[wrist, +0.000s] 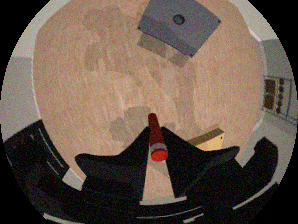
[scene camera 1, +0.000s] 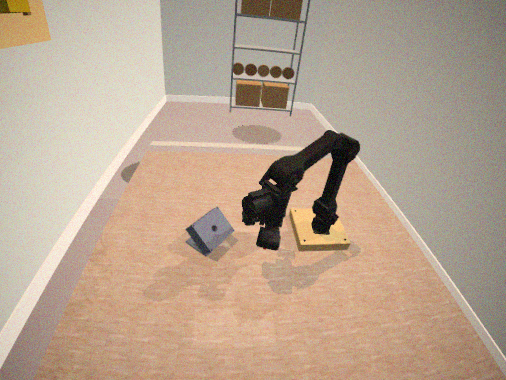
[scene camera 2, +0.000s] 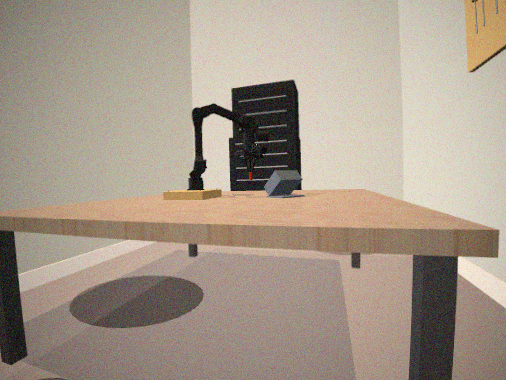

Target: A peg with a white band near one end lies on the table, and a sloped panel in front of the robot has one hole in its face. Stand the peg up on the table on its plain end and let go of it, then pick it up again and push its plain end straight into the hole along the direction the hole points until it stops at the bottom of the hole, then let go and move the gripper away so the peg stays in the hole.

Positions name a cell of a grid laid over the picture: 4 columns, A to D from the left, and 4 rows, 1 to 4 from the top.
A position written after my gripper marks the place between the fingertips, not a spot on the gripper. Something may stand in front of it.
My gripper (scene camera 1: C3) holds a red peg. I also see a grey sloped panel (scene camera 1: B3).
My gripper shows as well in the wrist view (wrist: C3).
